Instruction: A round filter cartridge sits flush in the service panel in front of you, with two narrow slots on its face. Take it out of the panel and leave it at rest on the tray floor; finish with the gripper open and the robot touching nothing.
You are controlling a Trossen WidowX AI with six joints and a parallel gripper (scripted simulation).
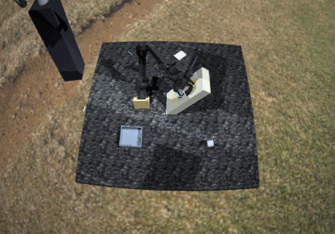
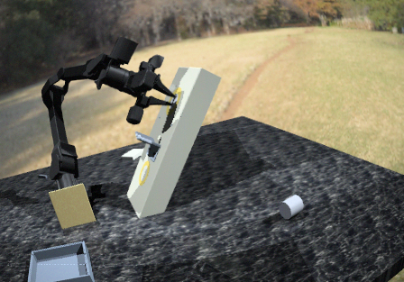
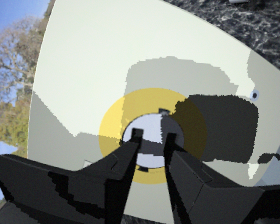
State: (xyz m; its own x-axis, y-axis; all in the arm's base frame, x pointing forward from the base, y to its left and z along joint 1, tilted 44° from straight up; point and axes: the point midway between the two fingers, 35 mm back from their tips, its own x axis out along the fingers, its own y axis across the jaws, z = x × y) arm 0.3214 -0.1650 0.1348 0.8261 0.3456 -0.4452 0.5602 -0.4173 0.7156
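My gripper tip is now 1 cm short of the round filter cartridge and 1 cm above it. Round my gripper tip: cream service panel (3 cm behind, 9 cm below); light-blue tray (43 cm behind, 25 cm to the right, 25 cm below); flat white block (4 cm behind, 47 cm to the left, 25 cm below).
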